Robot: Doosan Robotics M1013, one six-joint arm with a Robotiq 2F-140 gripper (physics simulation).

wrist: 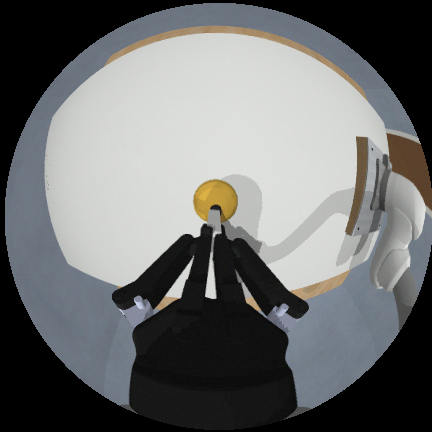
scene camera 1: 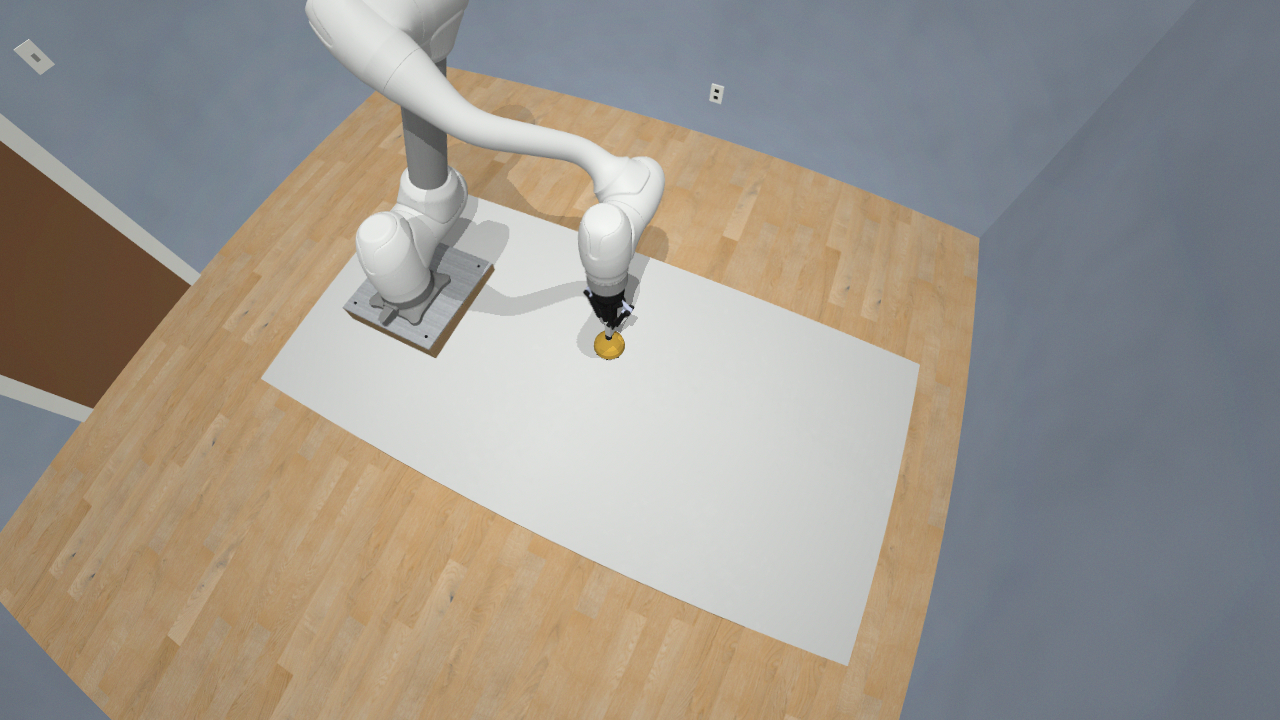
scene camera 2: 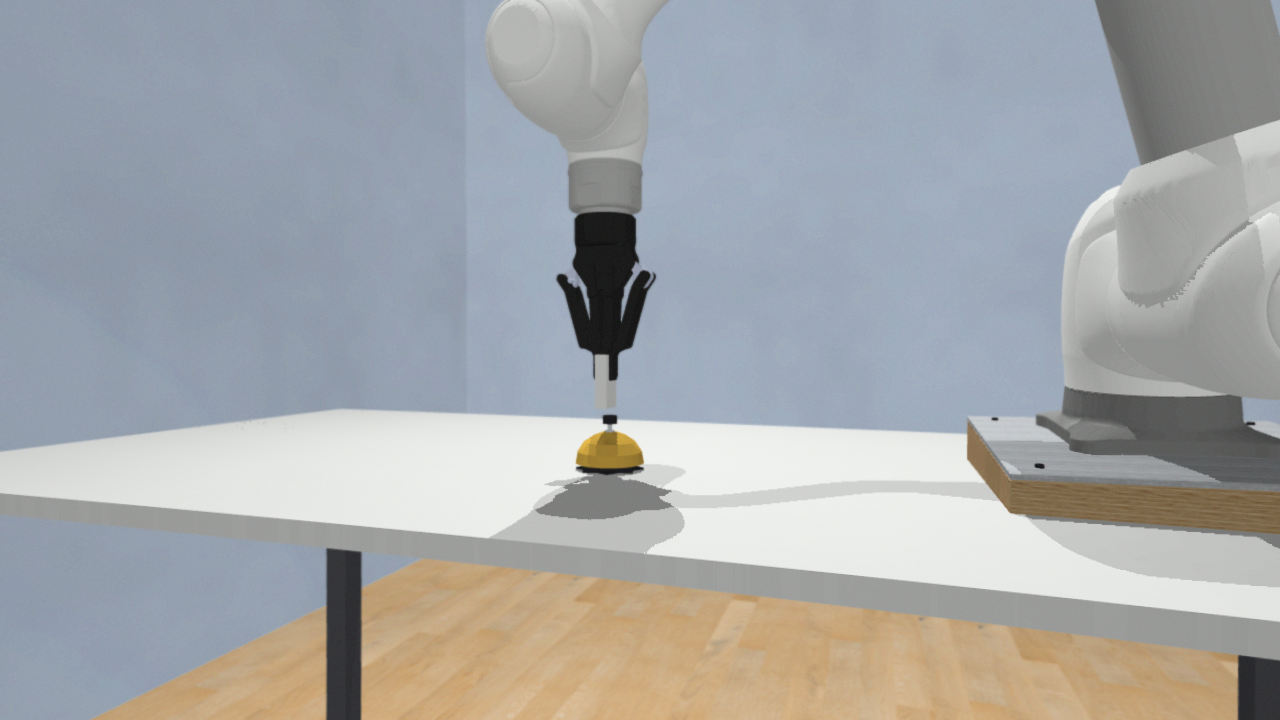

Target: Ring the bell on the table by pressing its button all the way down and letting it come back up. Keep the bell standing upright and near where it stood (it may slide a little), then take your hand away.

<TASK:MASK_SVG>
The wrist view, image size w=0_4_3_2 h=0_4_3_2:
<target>my gripper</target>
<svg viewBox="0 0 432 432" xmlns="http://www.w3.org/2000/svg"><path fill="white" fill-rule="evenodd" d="M208 209L207 223L203 223L200 227L199 236L193 237L188 233L182 234L134 281L114 290L111 294L113 302L134 327L132 340L136 355L130 374L129 405L142 416L189 428L239 429L277 422L290 415L297 407L293 374L285 361L285 351L288 345L286 333L308 310L308 304L285 288L244 239L239 237L233 240L228 239L225 235L223 224L220 224L219 210ZM235 270L267 318L246 303L242 285L237 281ZM192 259L181 297L153 314L153 309L162 300ZM210 252L213 252L212 260L216 298L205 297Z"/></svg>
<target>dome bell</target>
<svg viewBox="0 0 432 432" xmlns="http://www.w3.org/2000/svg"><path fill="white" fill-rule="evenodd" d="M209 179L201 183L194 192L194 210L204 221L207 221L208 209L219 210L221 223L229 219L235 212L237 195L233 187L226 181Z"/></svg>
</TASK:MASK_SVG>
